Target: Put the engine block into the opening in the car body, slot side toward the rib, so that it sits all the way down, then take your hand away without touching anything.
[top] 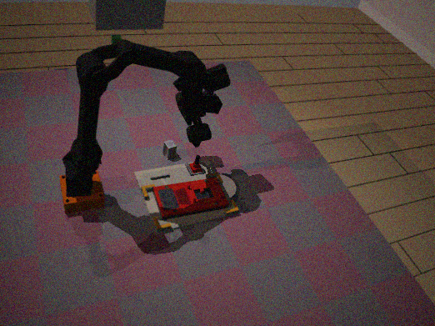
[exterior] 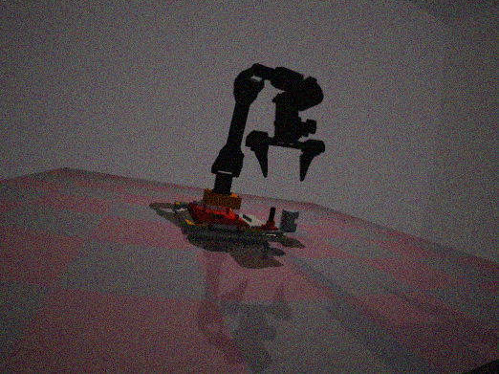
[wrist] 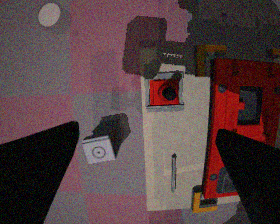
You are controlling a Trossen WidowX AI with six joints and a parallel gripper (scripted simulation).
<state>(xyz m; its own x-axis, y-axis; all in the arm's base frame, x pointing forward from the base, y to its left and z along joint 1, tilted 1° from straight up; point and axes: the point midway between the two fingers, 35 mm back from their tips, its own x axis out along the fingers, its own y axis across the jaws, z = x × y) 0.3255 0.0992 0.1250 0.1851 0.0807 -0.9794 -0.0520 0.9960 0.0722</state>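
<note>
Now: the grey ribbed engine block 50 mm behind my gripper tip, 60 mm to the left of it and 100 mm below it. From my gripper tip the other things lie so: black upright stick (20 mm ahead, 20 mm to the right, 90 mm below).
</note>
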